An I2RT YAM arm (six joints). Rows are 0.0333 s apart.
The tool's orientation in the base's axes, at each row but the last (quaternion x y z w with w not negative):
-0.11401 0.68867 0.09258 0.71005
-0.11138 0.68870 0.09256 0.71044
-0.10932 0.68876 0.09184 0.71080
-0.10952 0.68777 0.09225 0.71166
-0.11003 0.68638 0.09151 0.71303
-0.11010 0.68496 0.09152 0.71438
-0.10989 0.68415 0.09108 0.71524
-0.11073 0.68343 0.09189 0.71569
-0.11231 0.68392 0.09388 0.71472
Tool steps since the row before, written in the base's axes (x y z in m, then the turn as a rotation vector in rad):
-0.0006 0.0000 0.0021 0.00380 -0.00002 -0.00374
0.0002 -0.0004 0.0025 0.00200 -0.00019 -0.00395
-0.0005 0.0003 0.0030 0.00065 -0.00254 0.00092
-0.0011 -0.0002 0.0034 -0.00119 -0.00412 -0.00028
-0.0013 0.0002 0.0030 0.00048 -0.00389 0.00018
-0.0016 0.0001 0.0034 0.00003 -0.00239 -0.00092
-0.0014 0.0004 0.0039 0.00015 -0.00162 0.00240
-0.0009 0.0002 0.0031 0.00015 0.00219 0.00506
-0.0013 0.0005 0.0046 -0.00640 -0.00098 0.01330
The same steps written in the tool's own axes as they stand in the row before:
-0.0021 0.0001 -0.0005 0.00387 -0.00099 0.00354
-0.0025 -0.0005 0.0001 0.00402 -0.00063 0.00176
-0.0030 0.0003 -0.0003 -0.00085 -0.00265 -0.00007
-0.0034 0.0000 -0.0010 0.00032 -0.00361 -0.00231
-0.0031 0.0005 -0.0011 -0.00008 -0.00387 -0.00063
-0.0035 0.0004 -0.0014 0.00097 -0.00227 -0.00068
-0.0040 0.0006 -0.0011 -0.00236 -0.00167 -0.00022
-0.0031 0.0003 -0.0007 -0.00509 0.00189 0.00097
-0.0047 0.0007 -0.0009 -0.01356 0.00048 -0.00588

